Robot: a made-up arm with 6 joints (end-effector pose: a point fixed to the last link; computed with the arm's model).
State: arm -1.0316 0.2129 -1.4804 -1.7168 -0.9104 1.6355
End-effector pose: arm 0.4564 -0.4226 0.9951 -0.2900 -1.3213 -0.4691
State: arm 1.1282 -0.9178 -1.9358 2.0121 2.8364 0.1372
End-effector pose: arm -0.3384 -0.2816 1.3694 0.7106 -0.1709 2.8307
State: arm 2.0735 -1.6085 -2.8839 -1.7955 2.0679 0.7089
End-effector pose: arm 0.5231 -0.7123 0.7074 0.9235 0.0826 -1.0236
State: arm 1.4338 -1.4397 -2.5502 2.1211 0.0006 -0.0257
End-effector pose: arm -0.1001 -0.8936 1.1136 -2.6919 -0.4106 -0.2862
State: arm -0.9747 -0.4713 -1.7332 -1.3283 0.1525 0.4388
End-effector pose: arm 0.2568 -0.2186 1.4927 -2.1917 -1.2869 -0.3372
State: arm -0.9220 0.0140 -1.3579 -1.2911 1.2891 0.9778
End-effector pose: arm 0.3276 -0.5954 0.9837 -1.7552 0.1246 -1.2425
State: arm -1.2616 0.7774 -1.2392 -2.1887 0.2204 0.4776
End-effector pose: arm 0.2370 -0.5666 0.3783 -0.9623 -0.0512 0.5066
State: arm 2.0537 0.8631 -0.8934 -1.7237 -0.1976 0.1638
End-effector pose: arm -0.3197 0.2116 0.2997 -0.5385 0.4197 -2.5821
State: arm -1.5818 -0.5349 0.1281 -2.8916 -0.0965 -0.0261
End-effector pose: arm 0.0120 -0.1700 0.4774 -0.5244 -0.1654 1.4233
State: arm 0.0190 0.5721 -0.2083 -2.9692 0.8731 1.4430
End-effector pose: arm 0.1217 0.0192 0.2803 -0.7196 -0.6848 1.5621
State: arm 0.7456 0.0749 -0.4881 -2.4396 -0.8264 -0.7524
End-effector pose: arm 0.1069 0.2249 0.5616 -0.7964 0.8656 -1.9782
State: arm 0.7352 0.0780 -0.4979 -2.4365 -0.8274 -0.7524
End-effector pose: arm 0.1123 0.2266 0.5630 -0.7863 0.8759 -1.9871
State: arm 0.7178 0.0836 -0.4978 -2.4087 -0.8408 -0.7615
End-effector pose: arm 0.1138 0.2269 0.5635 -0.7961 0.9147 -2.0043
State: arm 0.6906 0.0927 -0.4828 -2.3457 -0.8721 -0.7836
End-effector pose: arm 0.1100 0.2254 0.5630 -0.8327 0.9967 -2.0311
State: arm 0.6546 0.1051 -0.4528 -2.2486 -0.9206 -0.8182
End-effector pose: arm 0.1018 0.2233 0.5621 -0.8882 1.1261 -2.0634
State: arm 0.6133 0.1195 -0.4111 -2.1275 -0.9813 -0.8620
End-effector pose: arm 0.0920 0.2217 0.5618 -0.9455 1.2962 -2.0934
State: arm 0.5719 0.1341 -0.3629 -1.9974 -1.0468 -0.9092
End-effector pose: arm 0.0832 0.2209 0.5623 -0.9877 1.4888 -2.1156
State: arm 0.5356 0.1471 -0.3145 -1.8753 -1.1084 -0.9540
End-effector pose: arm 0.0764 0.2202 0.5632 -1.0058 1.6765 -2.1285
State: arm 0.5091 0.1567 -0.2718 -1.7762 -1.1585 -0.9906
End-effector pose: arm 0.0712 0.2191 0.5638 -1.0051 1.8310 -2.1342
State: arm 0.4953 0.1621 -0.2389 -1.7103 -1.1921 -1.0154
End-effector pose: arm 0.0662 0.2176 0.5640 -1.0009 1.9317 -2.1357
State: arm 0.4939 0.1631 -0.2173 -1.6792 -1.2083 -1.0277
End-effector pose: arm 0.0606 0.2160 0.5638 -1.0049 1.9748 -2.1352
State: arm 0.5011 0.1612 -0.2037 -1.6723 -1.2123 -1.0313
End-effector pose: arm 0.0543 0.2145 0.5633 -1.0189 1.9774 -2.1337
